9 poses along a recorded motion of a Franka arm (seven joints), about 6.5 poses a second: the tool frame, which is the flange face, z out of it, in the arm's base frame.
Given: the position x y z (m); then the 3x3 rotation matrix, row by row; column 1 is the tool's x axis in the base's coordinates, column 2 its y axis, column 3 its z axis. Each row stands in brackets.
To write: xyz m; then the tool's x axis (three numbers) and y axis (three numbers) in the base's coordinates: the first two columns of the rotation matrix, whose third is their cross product. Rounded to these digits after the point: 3 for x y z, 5 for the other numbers.
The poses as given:
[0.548 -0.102 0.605], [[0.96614 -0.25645 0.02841], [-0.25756 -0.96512 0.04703], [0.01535 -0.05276 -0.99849]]
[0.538 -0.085 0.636], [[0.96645 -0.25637 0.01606], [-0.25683 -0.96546 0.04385], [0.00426 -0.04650 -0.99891]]
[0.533 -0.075 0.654], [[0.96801 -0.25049 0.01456], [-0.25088 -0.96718 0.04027], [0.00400 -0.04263 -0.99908]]
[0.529 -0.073 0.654], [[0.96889 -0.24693 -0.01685], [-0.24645 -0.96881 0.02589], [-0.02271 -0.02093 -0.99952]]
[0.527 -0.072 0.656], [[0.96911 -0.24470 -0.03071], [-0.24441 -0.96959 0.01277], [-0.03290 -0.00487 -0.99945]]
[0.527 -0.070 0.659], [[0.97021 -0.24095 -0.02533], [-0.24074 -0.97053 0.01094], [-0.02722 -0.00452 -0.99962]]
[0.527 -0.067 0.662], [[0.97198 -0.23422 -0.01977], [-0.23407 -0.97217 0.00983], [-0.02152 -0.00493 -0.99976]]
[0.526 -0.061 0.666], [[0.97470 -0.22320 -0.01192], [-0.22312 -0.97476 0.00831], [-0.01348 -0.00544 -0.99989]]
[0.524 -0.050 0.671], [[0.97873 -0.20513 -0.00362], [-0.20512 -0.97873 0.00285], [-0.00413 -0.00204 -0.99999]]
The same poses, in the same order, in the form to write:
0.548 -0.102 0.605 0.96614 -0.25756 0.01535 -0.25645 -0.96512 -0.05276
0.538 -0.085 0.636 0.96645 -0.25683 0.00426 -0.25637 -0.96546 -0.04650
0.533 -0.075 0.654 0.96801 -0.25088 0.00400 -0.25049 -0.96718 -0.04263
0.529 -0.073 0.654 0.96889 -0.24645 -0.02271 -0.24693 -0.96881 -0.02093
0.527 -0.072 0.656 0.96911 -0.24441 -0.03290 -0.24470 -0.96959 -0.00487
0.527 -0.070 0.659 0.97021 -0.24074 -0.02722 -0.24095 -0.97053 -0.00452
0.527 -0.067 0.662 0.97198 -0.23407 -0.02152 -0.23422 -0.97217 -0.00493
0.526 -0.061 0.666 0.97470 -0.22312 -0.01348 -0.22320 -0.97476 -0.00544
0.524 -0.050 0.671 0.97873 -0.20512 -0.00413 -0.20513 -0.97873 -0.00204

